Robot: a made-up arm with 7 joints. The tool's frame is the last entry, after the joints.
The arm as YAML. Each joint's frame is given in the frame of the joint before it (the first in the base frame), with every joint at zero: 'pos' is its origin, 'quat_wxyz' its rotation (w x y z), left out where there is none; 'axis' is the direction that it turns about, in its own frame. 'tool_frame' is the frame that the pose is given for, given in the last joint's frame.
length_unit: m
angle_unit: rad
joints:
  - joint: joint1
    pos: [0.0, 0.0, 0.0]
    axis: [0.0, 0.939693, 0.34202]
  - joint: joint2
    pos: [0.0, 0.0, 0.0]
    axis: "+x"
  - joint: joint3
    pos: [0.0, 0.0, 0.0]
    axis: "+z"
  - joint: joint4
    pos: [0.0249, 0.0, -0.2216]
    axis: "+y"
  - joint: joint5
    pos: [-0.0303, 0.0, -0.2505]
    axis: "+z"
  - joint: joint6
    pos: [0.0, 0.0, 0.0]
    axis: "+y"
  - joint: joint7
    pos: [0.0, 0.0, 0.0]
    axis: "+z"
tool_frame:
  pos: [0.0, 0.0, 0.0]
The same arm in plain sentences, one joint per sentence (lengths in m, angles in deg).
The arm has seven revolute joints in a row. What follows holds with every joint at zero, and every direction is one of the base frame's.
The first joint sits at the same point as the base frame's origin and rotates about the direction (0, 0.9397, 0.342).
The second joint sits at the same point as the first joint and rotates about +x.
The third joint sits at the same point as the second joint and rotates about +z.
The fourth joint sits 0.0249 m along +x and 0.2216 m along -z from the third joint and rotates about +y.
The fifth joint sits 0.0303 m along -x and 0.2505 m along -z from the fourth joint and rotates about +z.
The sixth joint sits at the same point as the fifth joint and rotates about +y.
The seventh joint sits at the same point as the sixth joint and rotates about +z.
The tool frame, which is the frame that the pose is given for, sits at the same point as the seventh joint; its axes are parallel to the base frame's.

